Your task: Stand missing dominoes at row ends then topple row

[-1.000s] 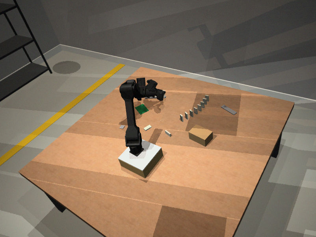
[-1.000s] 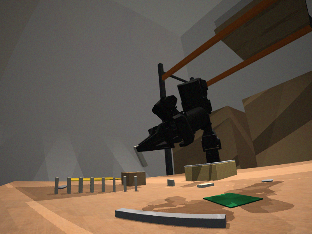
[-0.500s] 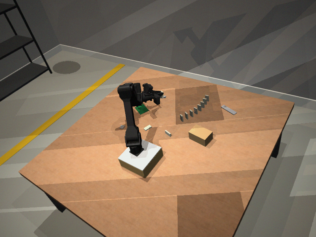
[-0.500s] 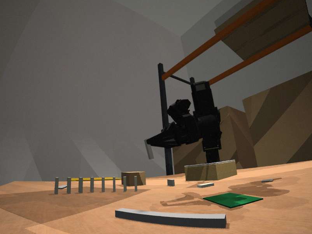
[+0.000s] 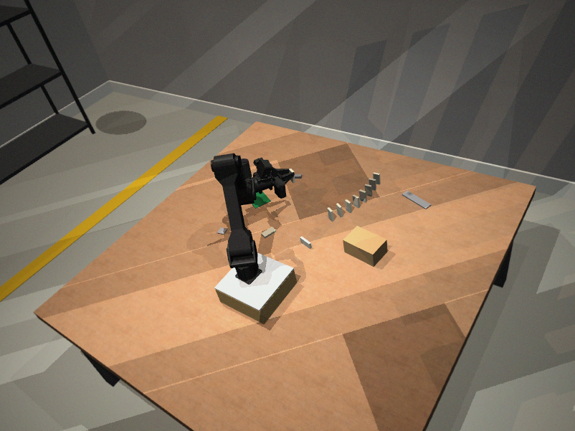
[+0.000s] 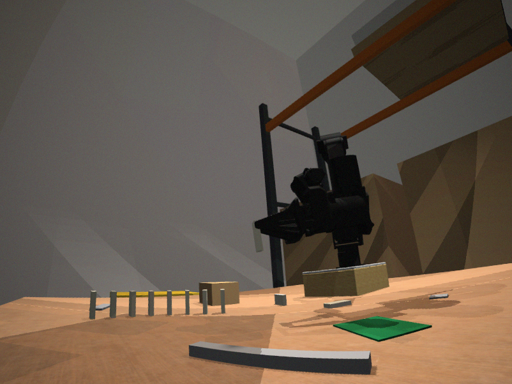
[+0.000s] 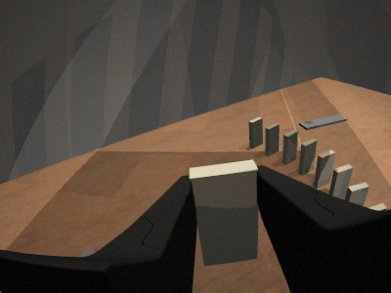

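Right now the long grey bar is 10 cm ahead of my gripper tip, 16 cm to the left of it and 15 cm below it. The rest, counted from my gripper tip: cardboard box 9 cm behind, 36 cm to the right, 13 cm below; then green flat tile 6 cm behind, 17 cm to the left, 16 cm below; then small grey tile 27 cm behind, 17 cm to the left, 15 cm below.
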